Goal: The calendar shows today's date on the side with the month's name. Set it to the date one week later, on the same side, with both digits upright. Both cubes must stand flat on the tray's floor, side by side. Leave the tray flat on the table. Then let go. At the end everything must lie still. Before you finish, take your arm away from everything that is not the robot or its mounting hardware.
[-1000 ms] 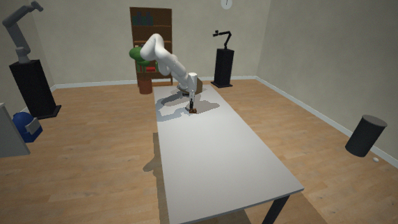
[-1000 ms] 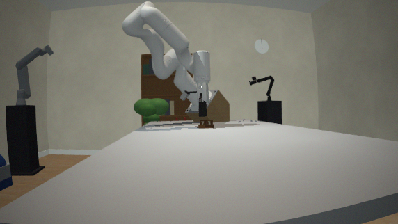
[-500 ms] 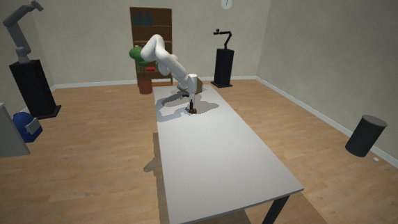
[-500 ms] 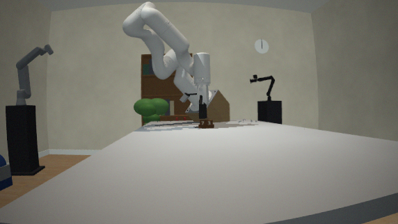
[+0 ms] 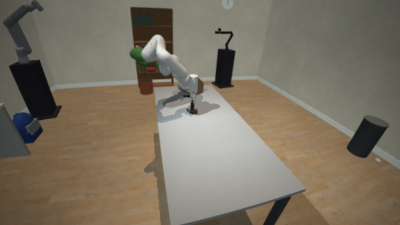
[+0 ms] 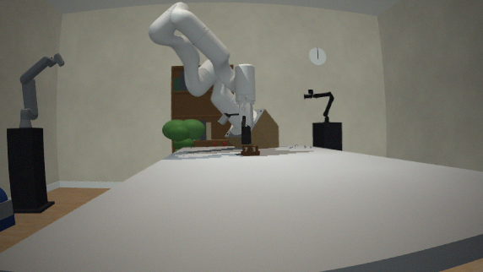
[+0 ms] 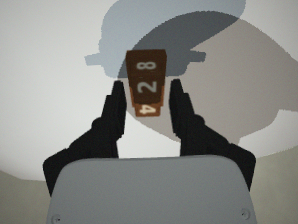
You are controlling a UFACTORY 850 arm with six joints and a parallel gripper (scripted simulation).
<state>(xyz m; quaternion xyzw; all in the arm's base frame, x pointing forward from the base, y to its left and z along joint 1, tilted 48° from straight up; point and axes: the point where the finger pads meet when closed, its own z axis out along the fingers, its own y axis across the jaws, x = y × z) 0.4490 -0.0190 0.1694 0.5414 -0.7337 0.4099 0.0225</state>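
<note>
Now: the brown cube 40 mm below my hand. Also, from my hand: tray 60 mm below, 20 mm to the left, 10 mm ahead.
</note>
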